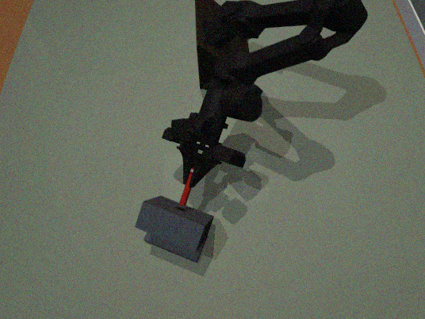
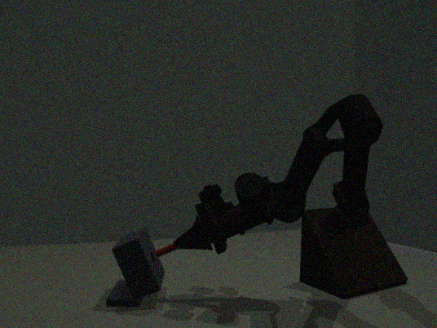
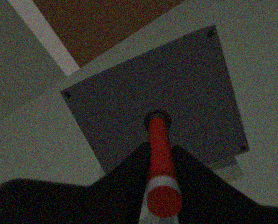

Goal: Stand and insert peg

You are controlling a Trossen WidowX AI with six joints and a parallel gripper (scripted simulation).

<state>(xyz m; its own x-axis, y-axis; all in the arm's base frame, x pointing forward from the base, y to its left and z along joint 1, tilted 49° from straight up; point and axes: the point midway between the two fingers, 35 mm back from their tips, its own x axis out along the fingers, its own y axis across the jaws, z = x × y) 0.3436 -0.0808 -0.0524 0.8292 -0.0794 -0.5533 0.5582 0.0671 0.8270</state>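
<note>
Now: gripper tip 60 mm short of the sloped panel, 40 mm to the left of it and 40 mm above it. Also, from my gripper tip: red peg (10 mm to the left, 10 mm behind).
</note>
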